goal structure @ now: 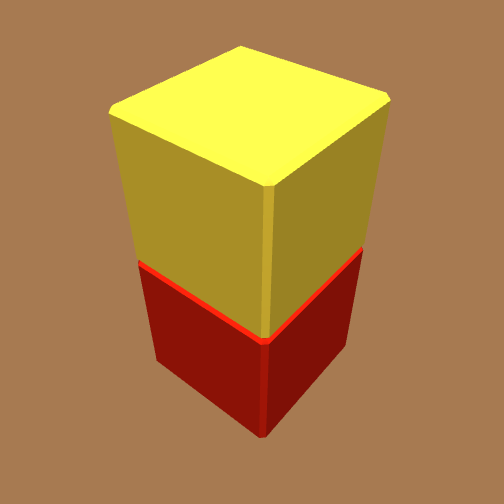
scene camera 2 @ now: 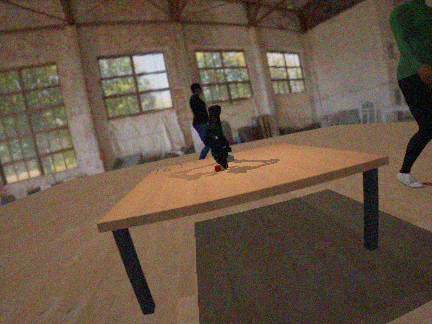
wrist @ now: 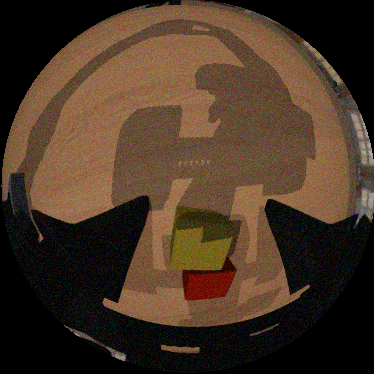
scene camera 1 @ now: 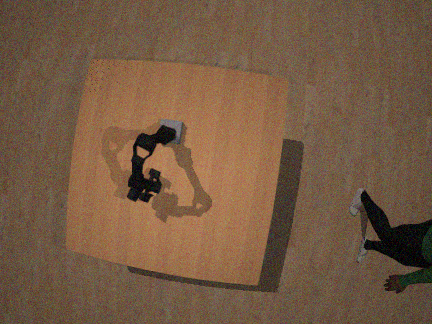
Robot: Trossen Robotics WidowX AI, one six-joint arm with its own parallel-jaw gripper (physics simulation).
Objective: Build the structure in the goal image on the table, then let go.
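Observation:
A yellow block lies on the table, partly in shadow, in the lower middle of the wrist view. A red block is right beside it, below it in the wrist view; whether they touch cannot be told. My gripper is open and empty, low over the table. In the wrist view its fingers stand to the left and right of the blocks, with space on both sides. In scene camera 1 the arm hides the blocks.
The arm's grey base stands on the table behind the gripper. Shadows of the arm fall across the table around the blocks. A person in green is beyond the table's edge, and a person in black stands behind the table.

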